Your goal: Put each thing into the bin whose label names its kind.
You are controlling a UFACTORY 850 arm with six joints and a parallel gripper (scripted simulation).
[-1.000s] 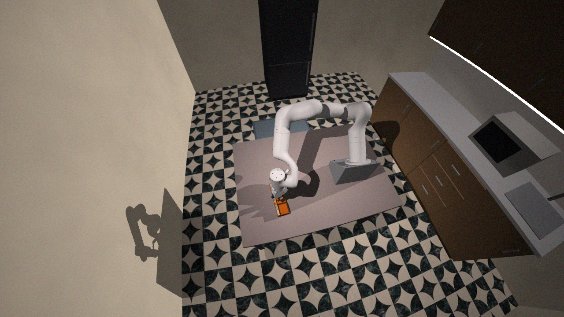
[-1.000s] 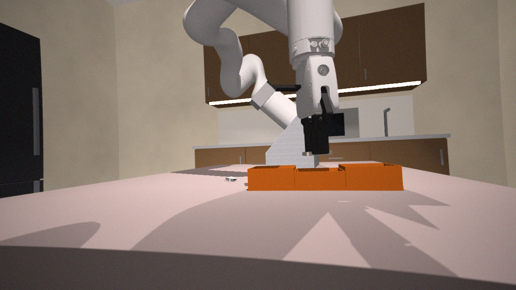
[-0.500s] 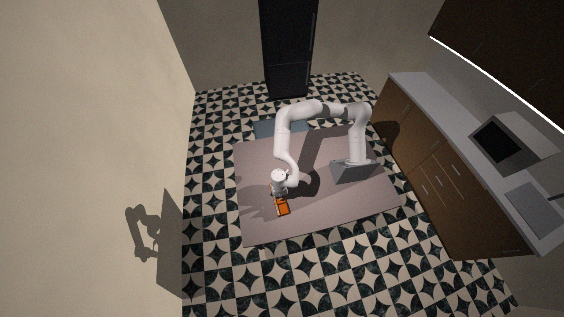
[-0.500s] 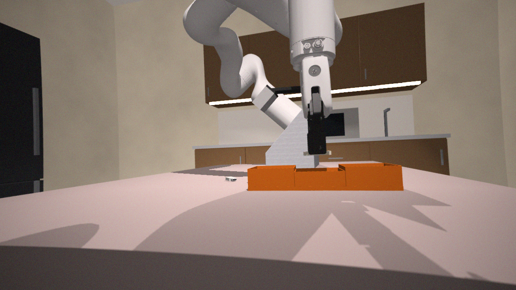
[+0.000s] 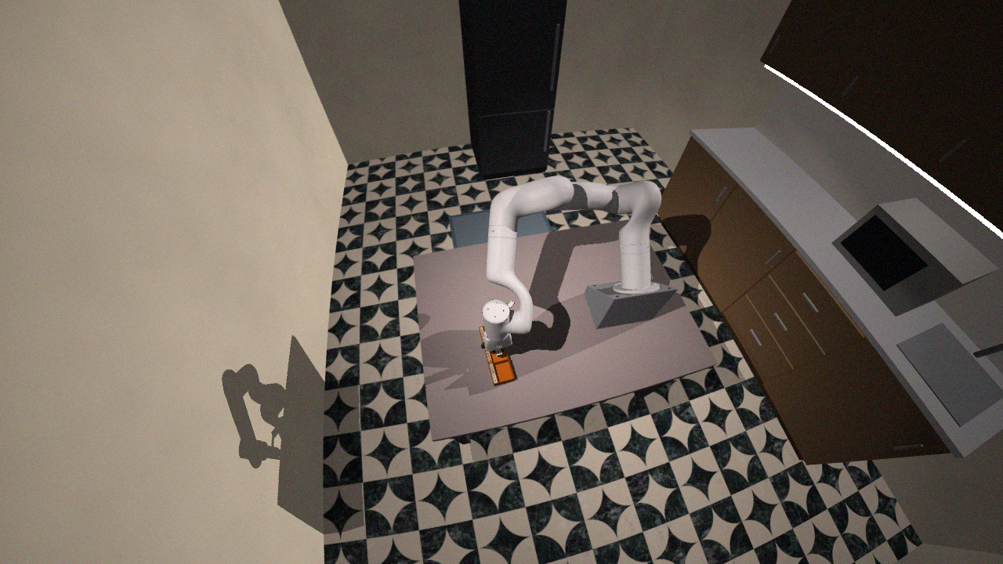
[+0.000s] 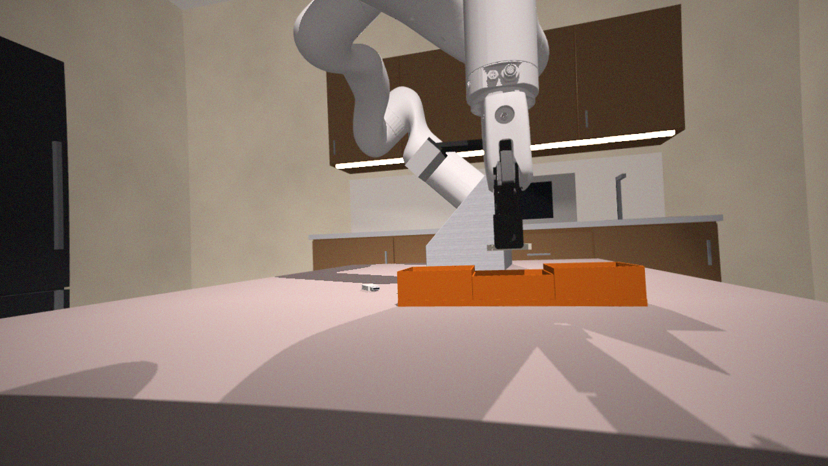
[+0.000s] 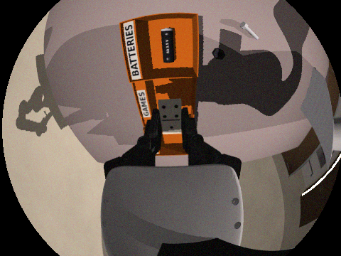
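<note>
The joined orange bins is 6 cm below my hand and 1 cm ahead of it. From my hand the other things lie so: black battery: 8 cm to the right, 7 cm below; then black nut: 8 cm to the right, 8 cm below, 7 cm behind; then white domino: 2 cm below.
</note>
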